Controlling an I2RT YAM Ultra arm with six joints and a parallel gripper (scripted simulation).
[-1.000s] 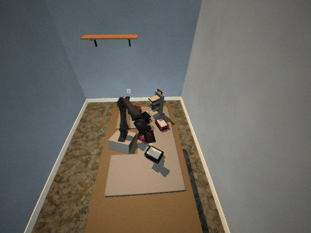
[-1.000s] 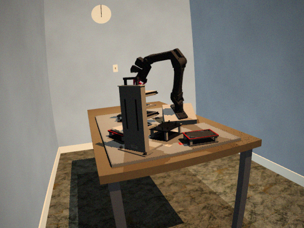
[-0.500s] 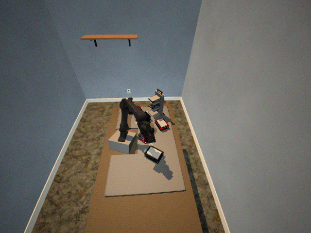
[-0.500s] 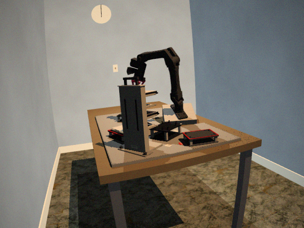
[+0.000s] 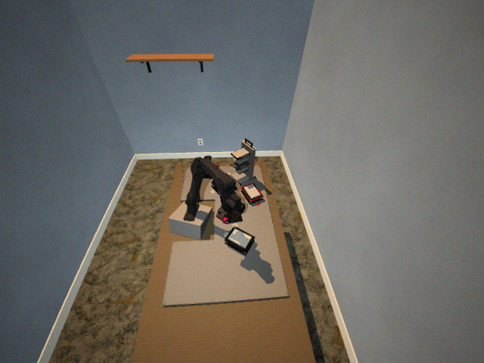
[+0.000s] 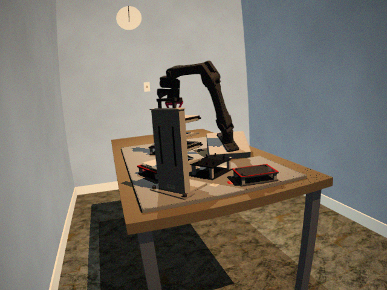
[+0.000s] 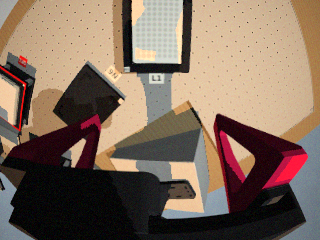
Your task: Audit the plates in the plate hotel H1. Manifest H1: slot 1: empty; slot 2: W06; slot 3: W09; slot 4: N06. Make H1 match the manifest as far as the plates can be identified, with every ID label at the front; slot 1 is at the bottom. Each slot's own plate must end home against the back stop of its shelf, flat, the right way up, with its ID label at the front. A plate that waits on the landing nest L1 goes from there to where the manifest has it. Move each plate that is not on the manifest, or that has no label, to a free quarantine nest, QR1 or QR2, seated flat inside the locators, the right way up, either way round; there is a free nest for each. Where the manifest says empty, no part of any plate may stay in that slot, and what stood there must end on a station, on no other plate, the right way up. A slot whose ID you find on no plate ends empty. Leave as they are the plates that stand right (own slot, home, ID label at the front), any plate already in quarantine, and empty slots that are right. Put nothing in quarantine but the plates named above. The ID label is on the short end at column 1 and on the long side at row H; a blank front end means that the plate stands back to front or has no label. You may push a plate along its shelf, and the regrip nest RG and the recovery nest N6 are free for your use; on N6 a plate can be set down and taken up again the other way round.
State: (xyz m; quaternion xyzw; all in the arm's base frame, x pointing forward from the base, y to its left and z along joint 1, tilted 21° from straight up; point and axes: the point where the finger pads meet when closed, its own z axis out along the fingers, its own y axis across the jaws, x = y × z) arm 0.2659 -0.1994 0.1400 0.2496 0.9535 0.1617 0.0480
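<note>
Right now my hand is 70 mm short of the tan well plate, 40 mm to the left of it and 190 mm above it. Round my hand: dark plate (40 mm ahead, 570 mm to the left, 80 mm below); grey back panel (110 mm ahead, 620 mm to the left, 90 mm below); H1 tag (60 mm behind, 620 mm to the left, 240 mm below).
</note>
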